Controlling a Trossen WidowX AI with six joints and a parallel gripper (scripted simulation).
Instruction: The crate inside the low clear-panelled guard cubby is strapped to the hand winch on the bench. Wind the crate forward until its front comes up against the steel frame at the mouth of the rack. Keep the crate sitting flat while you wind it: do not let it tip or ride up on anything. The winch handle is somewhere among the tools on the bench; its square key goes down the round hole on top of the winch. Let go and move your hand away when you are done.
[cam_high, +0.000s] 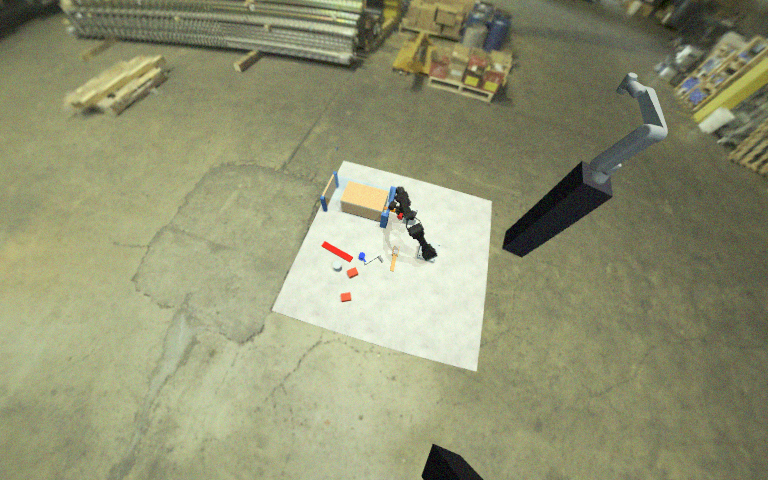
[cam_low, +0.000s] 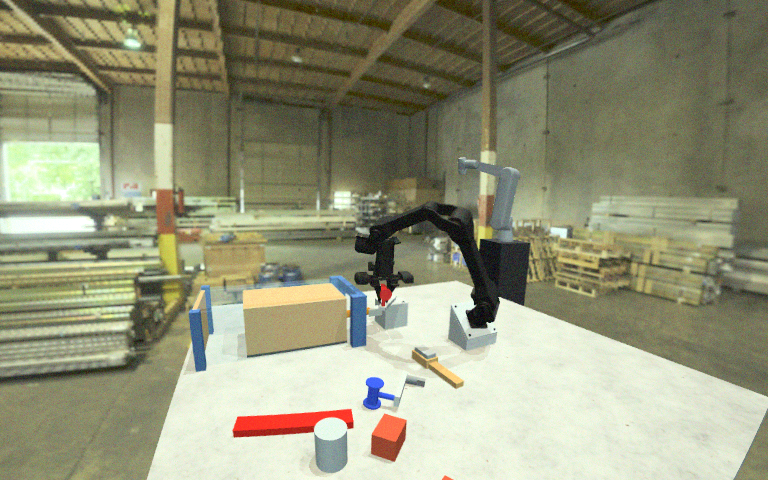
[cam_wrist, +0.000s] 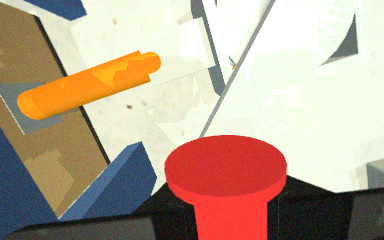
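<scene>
Now: gripper tip 90 mm to the left of the grey winch, 80 mm above it and 70 mm past it. From my gripper tip the other things lie so: red-knobbed winch handle (30 mm to the right, 20 mm behind, 10 mm below); blue frame (100 mm ahead, 50 mm to the right); red knob (20 mm above, 10 mm to the left).
</scene>
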